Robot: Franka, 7 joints.
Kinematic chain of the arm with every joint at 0, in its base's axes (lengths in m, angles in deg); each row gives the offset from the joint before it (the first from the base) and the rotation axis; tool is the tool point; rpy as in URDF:
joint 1: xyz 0 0 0.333 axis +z
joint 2: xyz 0 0 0 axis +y
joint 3: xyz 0 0 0.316 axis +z
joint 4: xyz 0.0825 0 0 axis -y
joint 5: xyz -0.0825 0 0.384 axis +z
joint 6: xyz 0 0 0 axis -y
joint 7: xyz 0.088 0 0 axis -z
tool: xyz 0 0 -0.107 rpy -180 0 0
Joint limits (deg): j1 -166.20..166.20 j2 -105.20..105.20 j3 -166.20..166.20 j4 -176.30..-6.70 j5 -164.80..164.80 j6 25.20..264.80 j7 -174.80..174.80
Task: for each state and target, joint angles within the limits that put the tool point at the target. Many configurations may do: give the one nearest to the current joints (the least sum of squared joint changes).
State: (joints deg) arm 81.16 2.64 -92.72 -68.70 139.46 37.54 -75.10
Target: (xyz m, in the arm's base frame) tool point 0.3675 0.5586 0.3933
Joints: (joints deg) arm 88.32 53.42 -63.91 -88.68 128.90 42.49 -75.10
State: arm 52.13 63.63 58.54 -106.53 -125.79 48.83 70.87
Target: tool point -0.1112 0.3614 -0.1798
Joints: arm 62.72 99.57 41.92 -107.00 -125.59 60.31 70.87
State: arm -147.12 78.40 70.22 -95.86 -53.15 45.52 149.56
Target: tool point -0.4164 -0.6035 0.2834
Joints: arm -155.58 70.93 71.06 -57.94 -66.84 74.87 149.56
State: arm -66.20 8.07 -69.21 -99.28 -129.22 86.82 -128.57
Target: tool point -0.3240 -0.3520 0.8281
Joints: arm -60.98 -10.82 -50.17 -93.53 -128.80 61.78 -128.57
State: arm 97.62 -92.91 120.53 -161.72 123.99 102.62 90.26
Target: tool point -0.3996 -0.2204 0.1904
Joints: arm 119.17 -86.29 98.95 -145.55 127.91 101.11 90.26
